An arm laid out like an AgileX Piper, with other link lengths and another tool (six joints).
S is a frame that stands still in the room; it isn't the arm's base.
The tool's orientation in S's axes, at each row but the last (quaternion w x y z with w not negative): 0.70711, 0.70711, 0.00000, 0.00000; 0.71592, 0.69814, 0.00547, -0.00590; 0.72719, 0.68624, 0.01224, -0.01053; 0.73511, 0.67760, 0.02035, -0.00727; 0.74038, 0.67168, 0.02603, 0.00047
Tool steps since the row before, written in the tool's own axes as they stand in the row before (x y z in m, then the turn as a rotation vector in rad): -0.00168, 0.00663, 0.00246, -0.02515, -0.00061, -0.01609; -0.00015, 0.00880, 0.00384, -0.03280, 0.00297, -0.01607; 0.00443, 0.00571, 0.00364, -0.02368, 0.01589, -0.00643; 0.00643, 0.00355, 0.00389, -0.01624, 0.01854, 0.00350; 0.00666, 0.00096, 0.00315, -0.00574, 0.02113, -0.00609
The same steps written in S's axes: -0.00168, -0.00246, 0.00663, -0.02515, 0.01609, -0.00061; -0.00001, -0.00362, 0.00890, -0.03274, 0.01617, 0.00309; 0.00462, -0.00330, 0.00577, -0.02318, 0.00730, 0.01625; 0.00664, -0.00348, 0.00359, -0.01545, -0.00225, 0.01939; 0.00681, -0.00280, 0.00101, -0.00525, 0.00792, 0.02065
